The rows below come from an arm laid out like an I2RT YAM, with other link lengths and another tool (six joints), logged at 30 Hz.
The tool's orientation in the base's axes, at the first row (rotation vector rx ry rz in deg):
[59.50 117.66 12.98]
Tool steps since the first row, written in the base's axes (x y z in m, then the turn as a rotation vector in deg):
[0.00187 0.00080 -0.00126 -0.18 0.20 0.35]
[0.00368 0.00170 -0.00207 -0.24 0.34 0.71]
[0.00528 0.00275 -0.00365 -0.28 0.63 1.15]
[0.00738 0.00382 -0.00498 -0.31 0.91 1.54]
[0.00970 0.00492 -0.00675 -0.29 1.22 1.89]
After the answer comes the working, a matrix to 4 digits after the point.
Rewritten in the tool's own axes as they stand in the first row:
[0.00069 0.00103 0.00204 0.01 0.19 -0.40]
[0.00122 0.00230 0.00373 -0.08 0.42 -0.71]
[0.00238 0.00318 0.00574 -0.11 0.79 -1.08]
[0.00323 0.00449 0.00795 -0.12 1.14 -1.41]
[0.00429 0.00574 0.01061 -0.10 1.52 -1.68]

The tool's axes in the first row as the columns of a matrix, in the base's axes (rounded; the answer above uses it unrounded):
[-0.3375 0.5960 0.7286]
[0.7405 0.6460 -0.1854]
[-0.5812 0.4770 -0.6593]

